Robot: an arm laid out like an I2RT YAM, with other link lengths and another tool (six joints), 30 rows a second.
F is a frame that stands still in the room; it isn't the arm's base.
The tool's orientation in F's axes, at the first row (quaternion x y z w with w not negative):
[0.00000, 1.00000, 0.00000, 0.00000]
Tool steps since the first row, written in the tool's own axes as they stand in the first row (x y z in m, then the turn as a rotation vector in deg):
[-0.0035, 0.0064, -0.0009, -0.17, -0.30, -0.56]
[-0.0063, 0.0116, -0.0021, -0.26, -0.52, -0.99]
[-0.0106, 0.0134, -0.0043, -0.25, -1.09, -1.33]
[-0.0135, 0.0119, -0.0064, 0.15, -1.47, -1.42]
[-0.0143, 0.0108, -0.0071, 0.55, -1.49, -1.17]
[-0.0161, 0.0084, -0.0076, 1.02, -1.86, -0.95]
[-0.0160, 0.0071, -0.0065, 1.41, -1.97, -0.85]
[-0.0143, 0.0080, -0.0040, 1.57, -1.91, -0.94]
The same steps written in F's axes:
[0.0035, 0.0064, 0.0009, 0.17, -0.30, 0.56]
[0.0063, 0.0116, 0.0021, 0.26, -0.52, 0.99]
[0.0106, 0.0134, 0.0043, 0.25, -1.09, 1.33]
[0.0135, 0.0119, 0.0064, -0.15, -1.47, 1.42]
[0.0143, 0.0108, 0.0071, -0.55, -1.49, 1.17]
[0.0161, 0.0084, 0.0076, -1.02, -1.86, 0.95]
[0.0160, 0.0071, 0.0065, -1.41, -1.97, 0.85]
[0.0143, 0.0080, 0.0040, -1.57, -1.91, 0.94]

